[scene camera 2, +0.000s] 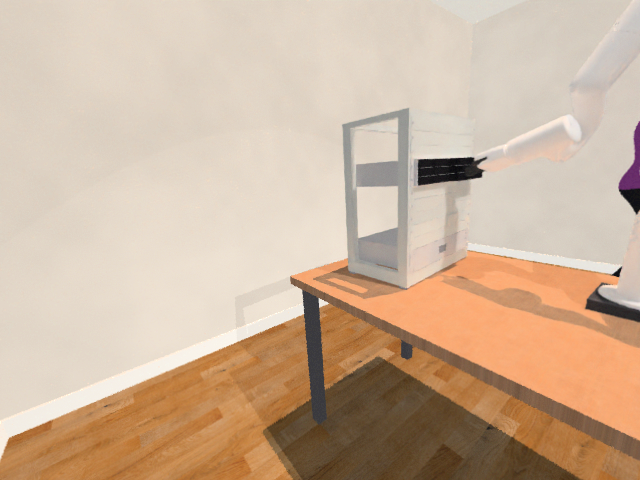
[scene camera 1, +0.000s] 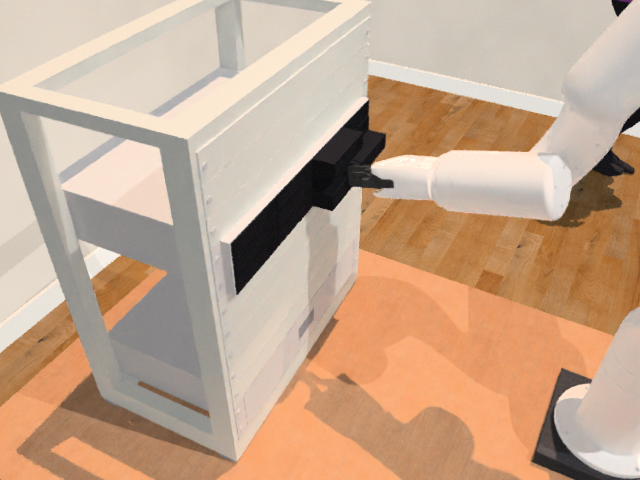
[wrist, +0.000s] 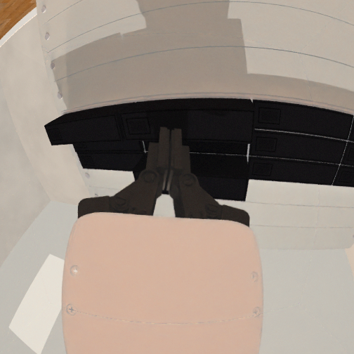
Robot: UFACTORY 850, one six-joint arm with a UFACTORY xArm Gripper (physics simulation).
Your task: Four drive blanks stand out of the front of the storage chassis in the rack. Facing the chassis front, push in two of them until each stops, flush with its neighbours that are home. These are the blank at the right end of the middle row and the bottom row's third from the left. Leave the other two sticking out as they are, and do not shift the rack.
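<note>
The black storage chassis (scene camera 1: 263,232) (scene camera 2: 434,170) is mounted in the rack (scene camera 1: 183,232) (scene camera 2: 403,206). The wrist view is upside down. The bottom row's third blank from the left (scene camera 1: 328,198) (wrist: 215,122) sticks out. My gripper (scene camera 1: 350,175) (scene camera 2: 467,169) (wrist: 168,140) is shut and empty, its tips at or very near that blank's face; contact is unclear. The bottom-row right-end blank (scene camera 1: 378,140) (wrist: 85,130) and the top row's third blank (scene camera 1: 330,155) (wrist: 225,177) also stick out. The middle-row right-end blank (wrist: 102,146) looks home, partly hidden behind the bottom row.
The rack stands on the orange table (scene camera 1: 403,320) (scene camera 2: 491,335). White panels cover the front above and below the chassis. The arm reaches in from the robot base (scene camera 1: 553,428) (scene camera 2: 610,304) side. The protruding top-row blank lies close above the fingers.
</note>
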